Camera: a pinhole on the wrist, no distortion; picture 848 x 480 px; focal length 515.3 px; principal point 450.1 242.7 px. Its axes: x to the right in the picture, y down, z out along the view. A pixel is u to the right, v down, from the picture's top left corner.
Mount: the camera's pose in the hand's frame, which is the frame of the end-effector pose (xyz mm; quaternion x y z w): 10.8 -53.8 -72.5 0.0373 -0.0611 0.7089 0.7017
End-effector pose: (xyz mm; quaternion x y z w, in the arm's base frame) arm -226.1 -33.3 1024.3 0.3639 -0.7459 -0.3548 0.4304
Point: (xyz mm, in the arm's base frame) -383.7 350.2 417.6
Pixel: outside the picture
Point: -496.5 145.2 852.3
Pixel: 599 386
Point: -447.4 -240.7 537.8
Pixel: 66 164
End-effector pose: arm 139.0 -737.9 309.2 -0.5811 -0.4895 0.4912 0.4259
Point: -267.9 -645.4 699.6
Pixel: 73 225
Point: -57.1 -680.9 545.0
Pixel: 89 227
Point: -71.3 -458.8 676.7
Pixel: outside the picture
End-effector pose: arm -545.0 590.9 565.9 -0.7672 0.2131 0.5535 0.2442
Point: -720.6 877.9 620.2
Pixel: 419 406
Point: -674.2 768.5 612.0
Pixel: 493 424
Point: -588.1 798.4 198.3
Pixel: outside the picture
